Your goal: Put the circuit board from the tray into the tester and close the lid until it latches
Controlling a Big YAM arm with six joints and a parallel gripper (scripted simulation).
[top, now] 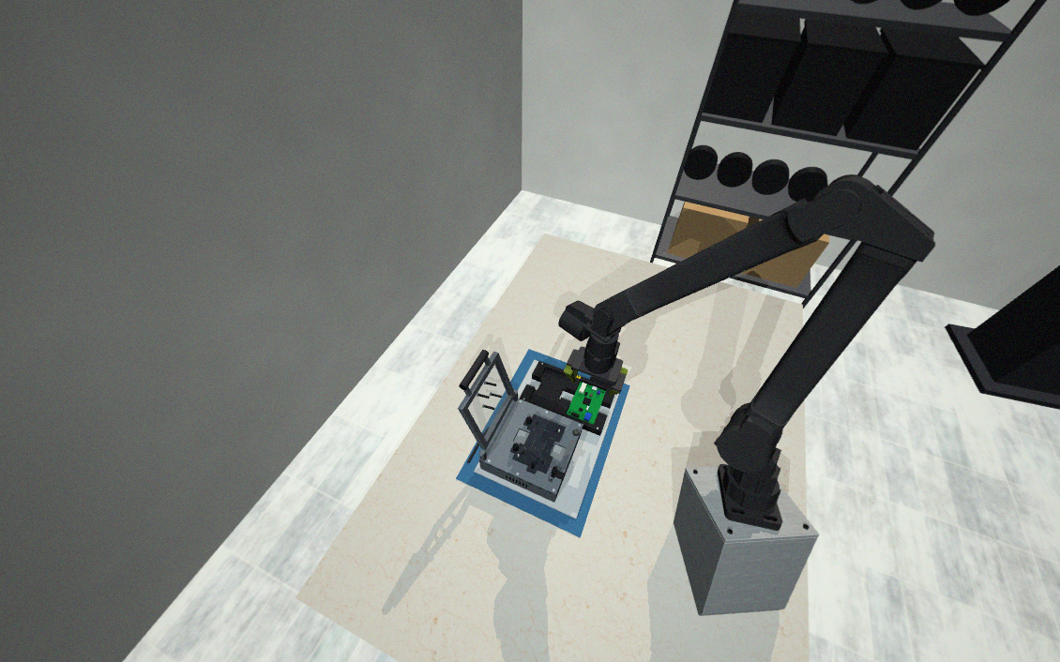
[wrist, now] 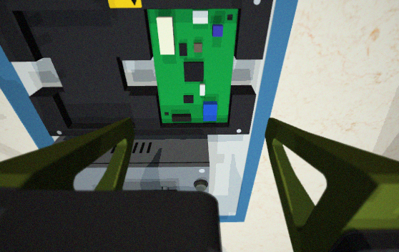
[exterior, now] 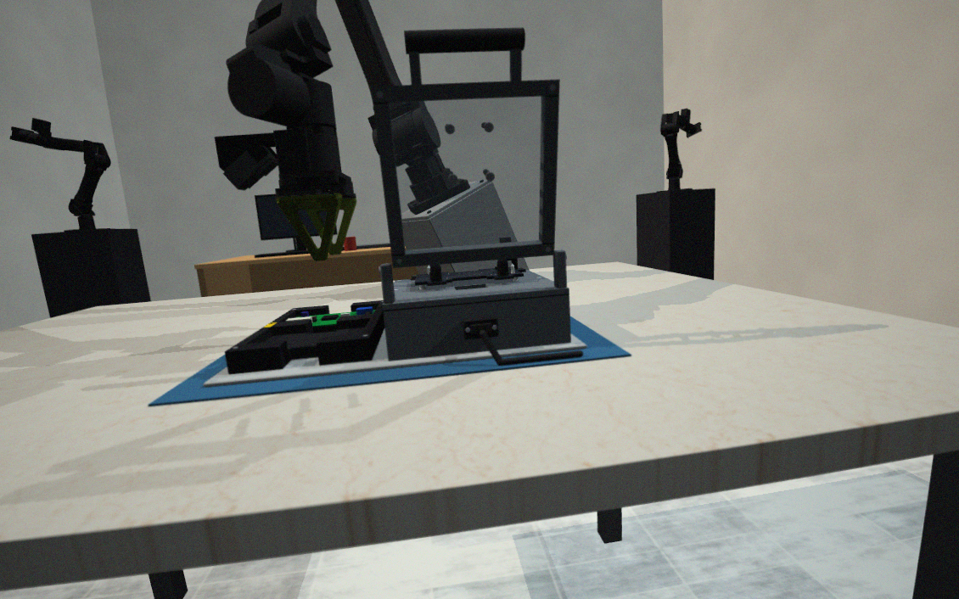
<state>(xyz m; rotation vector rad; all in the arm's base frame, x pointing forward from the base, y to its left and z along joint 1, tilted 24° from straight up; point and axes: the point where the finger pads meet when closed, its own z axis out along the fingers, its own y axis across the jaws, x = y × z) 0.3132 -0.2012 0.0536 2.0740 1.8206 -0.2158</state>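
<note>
The green circuit board is 80 mm below my hand. Round my hand: latch hook (220 mm to the left, 40 mm ahead, 20 mm below); then dark plate (160 mm to the left, 100 mm ahead, 30 mm below); then clear lid (210 mm ahead, 140 mm to the left, 80 mm above).
</note>
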